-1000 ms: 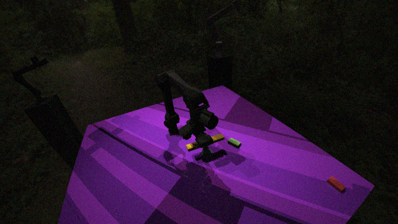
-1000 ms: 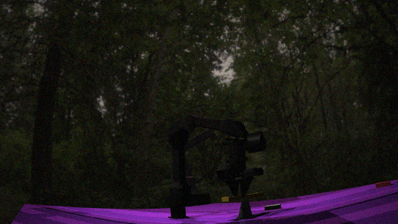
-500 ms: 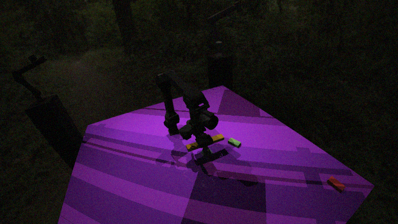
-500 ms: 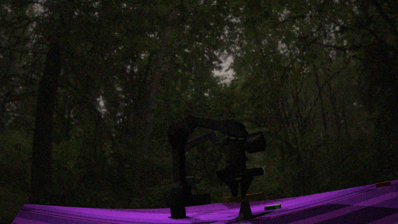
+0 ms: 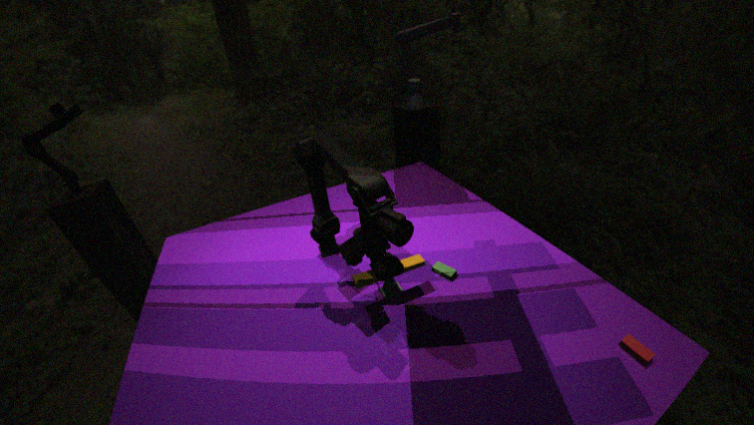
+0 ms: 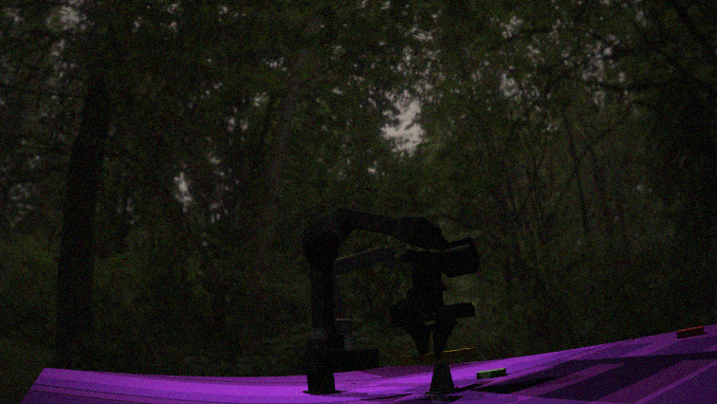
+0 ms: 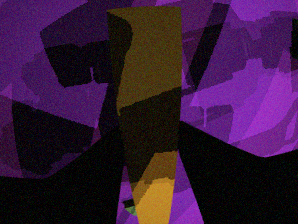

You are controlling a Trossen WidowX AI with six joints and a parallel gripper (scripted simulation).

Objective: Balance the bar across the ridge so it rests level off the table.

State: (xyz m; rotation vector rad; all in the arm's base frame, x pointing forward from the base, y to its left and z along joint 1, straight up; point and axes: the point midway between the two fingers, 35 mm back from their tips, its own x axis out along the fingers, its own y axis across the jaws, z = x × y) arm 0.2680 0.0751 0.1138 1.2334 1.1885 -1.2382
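Now: gripper tip 30 mm to the right of the yellow bar. Round my gripper tip: red block 470 mm ahead, 430 mm to the left, 70 mm below; green block 20 mm ahead, 200 mm to the left, 70 mm below.
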